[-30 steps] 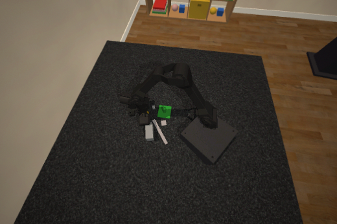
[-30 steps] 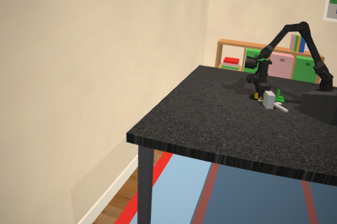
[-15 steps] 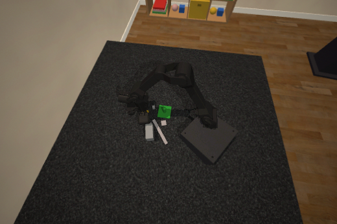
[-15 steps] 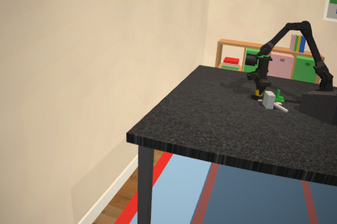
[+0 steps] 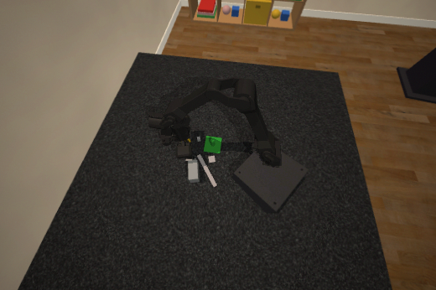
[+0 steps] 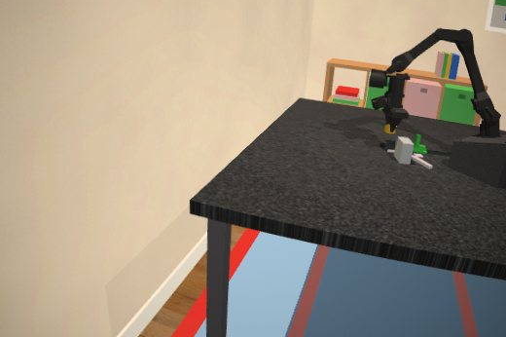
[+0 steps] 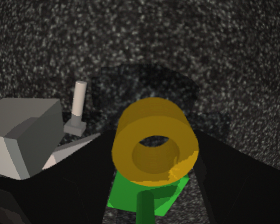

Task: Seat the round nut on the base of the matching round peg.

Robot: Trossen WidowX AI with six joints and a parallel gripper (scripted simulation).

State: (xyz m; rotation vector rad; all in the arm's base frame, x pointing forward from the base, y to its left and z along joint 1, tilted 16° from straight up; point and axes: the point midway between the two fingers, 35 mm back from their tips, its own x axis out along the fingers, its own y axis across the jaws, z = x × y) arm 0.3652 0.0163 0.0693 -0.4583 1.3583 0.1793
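My hand is 4 cm past the small grey cube, 5 cm to the left of it and 9 cm above it. Round my hand: pale t-shaped piece 4 cm behind, 5 cm to the left, 9 cm below; grey block 7 cm behind, 11 cm to the left, 6 cm below; flat grey bar 12 cm behind, 8 cm to the left, 10 cm below.
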